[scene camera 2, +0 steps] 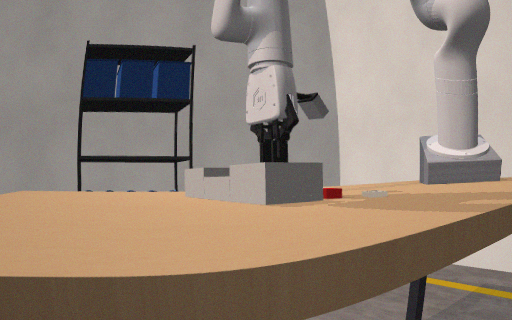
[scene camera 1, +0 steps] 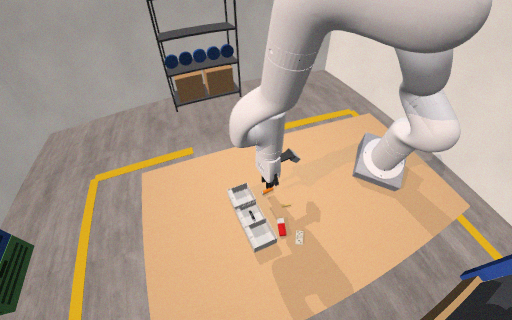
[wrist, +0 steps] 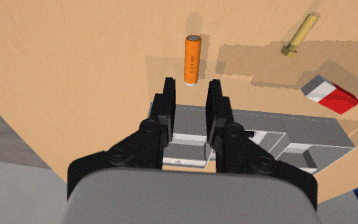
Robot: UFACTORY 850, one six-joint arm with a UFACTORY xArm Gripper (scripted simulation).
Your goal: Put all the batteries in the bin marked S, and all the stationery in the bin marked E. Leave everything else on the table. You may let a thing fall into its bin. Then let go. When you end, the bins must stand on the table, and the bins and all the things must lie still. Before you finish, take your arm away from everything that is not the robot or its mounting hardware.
The pictures show: my gripper and an orange battery.
My gripper shows as well in scene camera 1 and in the wrist view.
